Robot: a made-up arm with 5 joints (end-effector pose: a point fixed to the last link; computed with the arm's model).
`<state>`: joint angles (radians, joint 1 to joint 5).
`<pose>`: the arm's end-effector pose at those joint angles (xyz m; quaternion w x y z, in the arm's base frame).
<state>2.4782 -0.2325 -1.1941 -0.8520 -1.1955</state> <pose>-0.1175 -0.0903 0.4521 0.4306 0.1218 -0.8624 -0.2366</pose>
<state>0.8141 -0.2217 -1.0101 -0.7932 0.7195</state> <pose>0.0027 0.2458 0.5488 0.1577 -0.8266 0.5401 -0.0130</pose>
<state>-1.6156 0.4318 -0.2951 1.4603 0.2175</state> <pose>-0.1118 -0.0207 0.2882 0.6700 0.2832 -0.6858 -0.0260</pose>
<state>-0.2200 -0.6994 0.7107 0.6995 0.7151</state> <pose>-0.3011 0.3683 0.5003 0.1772 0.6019 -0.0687 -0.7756</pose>
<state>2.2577 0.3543 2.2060 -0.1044 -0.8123</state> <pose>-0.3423 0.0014 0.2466 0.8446 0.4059 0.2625 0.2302</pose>
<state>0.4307 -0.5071 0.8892 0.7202 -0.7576</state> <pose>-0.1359 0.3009 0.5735 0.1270 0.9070 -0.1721 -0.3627</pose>
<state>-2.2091 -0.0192 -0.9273 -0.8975 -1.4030</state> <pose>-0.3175 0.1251 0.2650 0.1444 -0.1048 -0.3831 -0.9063</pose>
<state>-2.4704 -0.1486 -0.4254 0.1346 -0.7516</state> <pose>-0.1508 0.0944 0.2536 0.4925 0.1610 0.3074 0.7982</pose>
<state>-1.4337 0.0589 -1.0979 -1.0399 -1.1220</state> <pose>-0.2548 0.2565 0.2985 0.0709 0.2207 0.1555 0.9602</pose>
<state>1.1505 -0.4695 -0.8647 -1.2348 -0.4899</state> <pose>-0.0969 0.1575 0.6805 0.0555 -0.4758 0.7776 -0.4073</pose>
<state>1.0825 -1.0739 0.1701 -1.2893 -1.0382</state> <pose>-0.2631 -0.0281 0.6990 0.3857 -0.3973 0.8201 -0.1445</pose>
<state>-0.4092 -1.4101 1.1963 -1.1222 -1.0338</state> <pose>-0.0963 0.2292 0.6534 0.0433 0.9374 -0.3045 -0.1633</pose>
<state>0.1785 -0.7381 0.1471 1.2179 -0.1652</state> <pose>-0.3045 0.2767 0.3508 0.5439 0.7090 -0.1299 -0.4297</pose>
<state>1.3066 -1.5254 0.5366 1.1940 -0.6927</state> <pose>-0.3394 0.3035 0.5319 0.1672 0.9815 0.0247 -0.0902</pose>
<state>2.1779 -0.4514 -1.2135 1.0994 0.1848</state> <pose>-0.0958 0.2333 0.2933 0.0360 -0.1978 0.4633 0.8631</pose>
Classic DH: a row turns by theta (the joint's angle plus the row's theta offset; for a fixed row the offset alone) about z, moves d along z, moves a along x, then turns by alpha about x. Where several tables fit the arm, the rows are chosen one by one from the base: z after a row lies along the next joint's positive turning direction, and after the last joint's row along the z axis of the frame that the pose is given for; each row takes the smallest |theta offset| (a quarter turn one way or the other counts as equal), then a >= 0, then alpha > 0; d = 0 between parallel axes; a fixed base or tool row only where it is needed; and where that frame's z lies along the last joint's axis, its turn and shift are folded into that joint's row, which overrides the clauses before.
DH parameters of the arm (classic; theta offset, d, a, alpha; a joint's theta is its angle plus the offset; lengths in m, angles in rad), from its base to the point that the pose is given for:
base (fixed): -1.5261 0.2863 -0.1154 -2.3062
joint 1: 0.01 -0.2575 0.0437 -0.9017
joint 2: 0.038 -0.0586 -0.035 1.6373
joint 3: 1.5659 -0.0159 0.0057 -1.5708
joint 4: 0 0.1413 -0.0231 1.5708
joint 5: -1.5037 0.2453 -0.0155 -2.0108
tool (fixed): -0.2352 0.0678 0 0

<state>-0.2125 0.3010 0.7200 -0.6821 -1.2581</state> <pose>-0.0251 0.0983 0.6737 0.1693 0.4593 -0.8579 0.1564</pose>
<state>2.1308 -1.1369 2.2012 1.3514 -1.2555</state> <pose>-0.4168 -0.0197 0.6156 0.6600 -0.6920 -0.0187 -0.2919</pose>
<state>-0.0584 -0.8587 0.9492 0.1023 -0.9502</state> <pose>-0.1747 0.3064 0.5729 0.2104 0.9538 -0.1628 -0.1396</pose>
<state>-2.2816 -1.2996 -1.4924 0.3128 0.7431</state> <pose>-0.1290 -0.0150 0.3015 0.6152 0.3057 0.5747 0.4447</pose>
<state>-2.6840 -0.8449 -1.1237 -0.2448 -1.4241</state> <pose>-0.2427 -0.0309 0.3441 0.2489 0.0263 -0.7019 -0.6669</pose>
